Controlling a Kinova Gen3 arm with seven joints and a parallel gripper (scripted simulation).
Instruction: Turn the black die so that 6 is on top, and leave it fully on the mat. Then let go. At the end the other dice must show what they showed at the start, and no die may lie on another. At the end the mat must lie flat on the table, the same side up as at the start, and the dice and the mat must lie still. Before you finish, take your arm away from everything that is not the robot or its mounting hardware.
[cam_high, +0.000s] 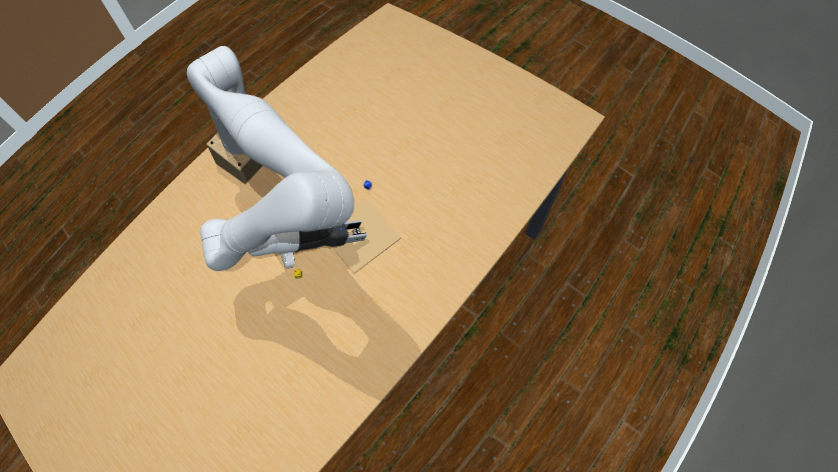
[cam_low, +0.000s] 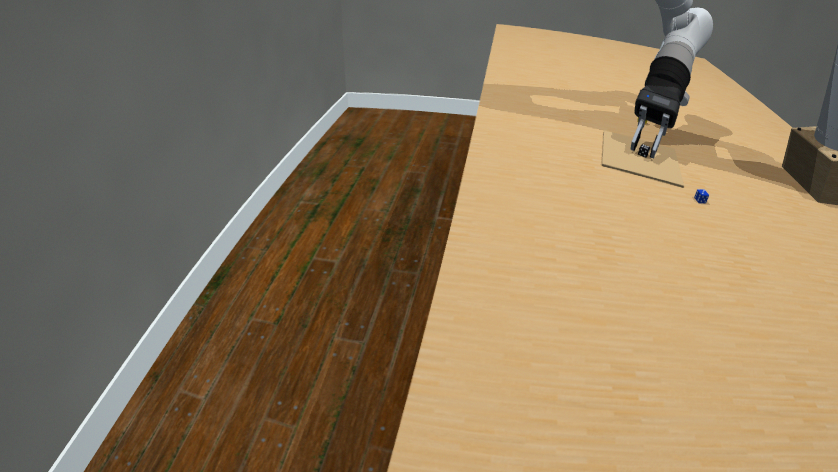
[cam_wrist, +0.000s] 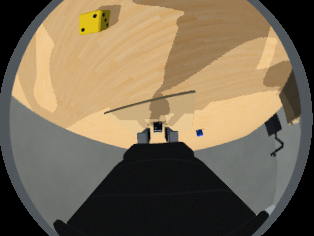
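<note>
Right now my hand is 1 cm above the black die. The rest, counted from my hand: blue die (12 cm to the left, 8 cm behind, 2 cm below); then tan mat (2 cm below, 1 cm to the left); then yellow die (16 cm to the right, 4 cm behind, 2 cm below).
</note>
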